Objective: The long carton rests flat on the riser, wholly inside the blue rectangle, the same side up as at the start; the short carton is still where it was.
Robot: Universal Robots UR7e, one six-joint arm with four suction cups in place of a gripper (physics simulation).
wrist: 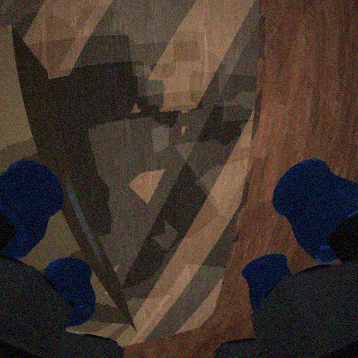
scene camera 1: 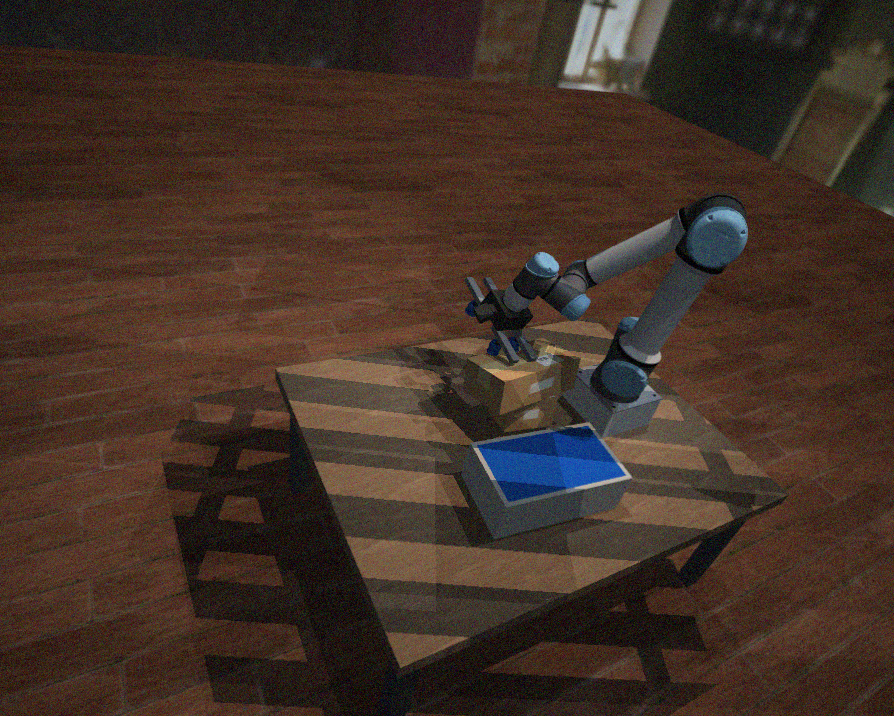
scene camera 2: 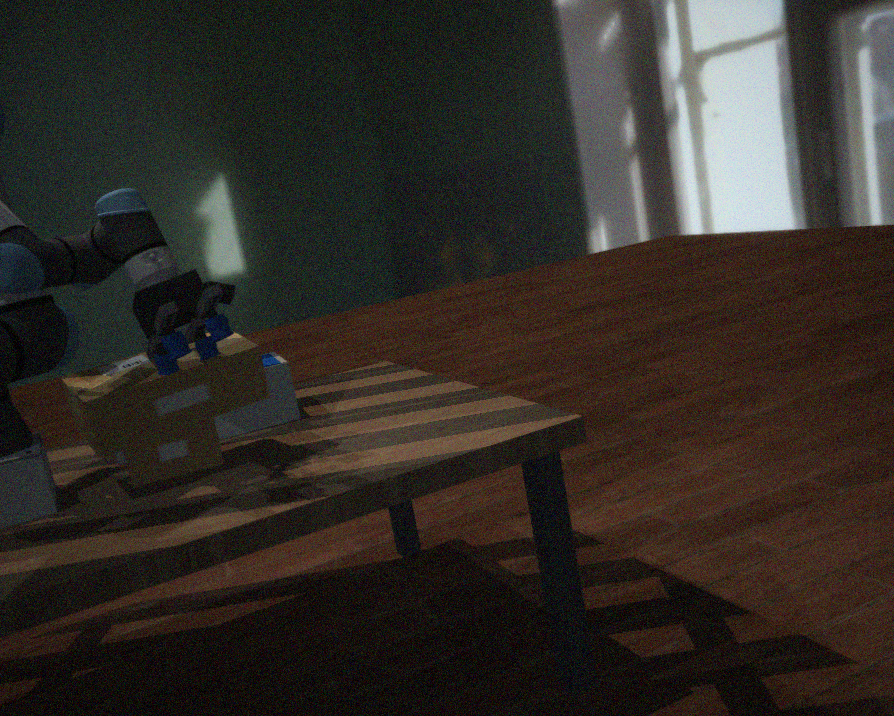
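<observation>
Two brown cartons stand together behind the riser, and they look stacked. The long carton lies on top, and the short carton shows under it. In the wrist view only a tan strip of the long carton shows at the left edge. My suction gripper is tilted, with its lower cups at the far top edge of the long carton; it holds nothing. The grey riser with the blue rectangle stands in front of the cartons, with nothing on it.
The striped wooden table carries everything. The arm's grey base stands right of the cartons, close behind the riser. The table's edge and the wooden floor show to the right in the wrist view.
</observation>
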